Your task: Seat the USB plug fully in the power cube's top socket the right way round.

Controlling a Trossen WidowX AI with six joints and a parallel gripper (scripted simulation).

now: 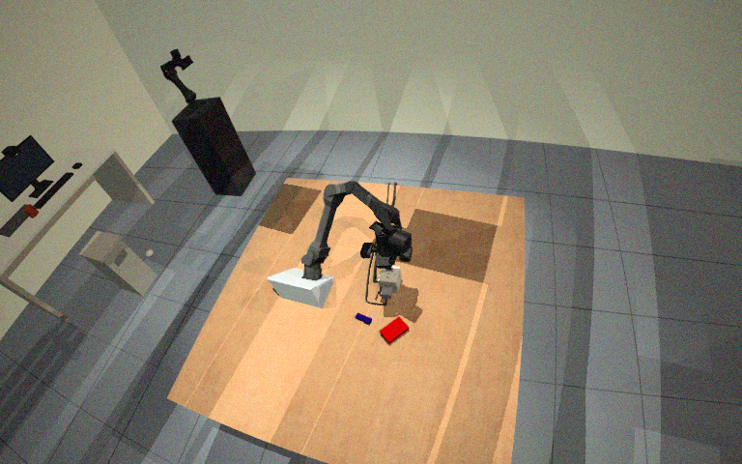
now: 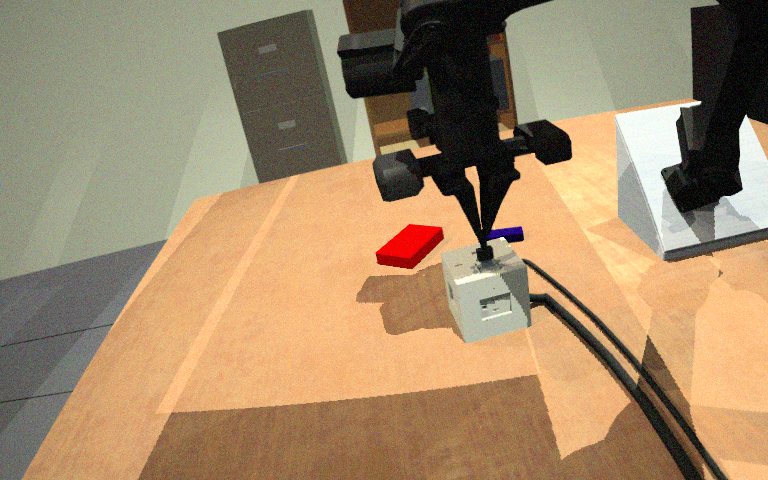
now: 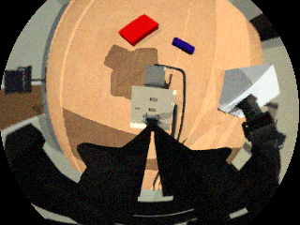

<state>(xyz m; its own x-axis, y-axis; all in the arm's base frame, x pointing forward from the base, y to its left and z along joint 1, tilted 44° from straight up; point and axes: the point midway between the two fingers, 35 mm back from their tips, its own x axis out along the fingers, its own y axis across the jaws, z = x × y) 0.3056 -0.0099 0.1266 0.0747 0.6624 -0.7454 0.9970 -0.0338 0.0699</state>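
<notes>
Now: the black USB plug 20 mm below my gripper tip. Round my gripper tip: red flat block: 220 mm to the right, 100 mm below, 60 mm ahead; small blue block: 190 mm to the right, 110 mm below, 70 mm behind.
</notes>
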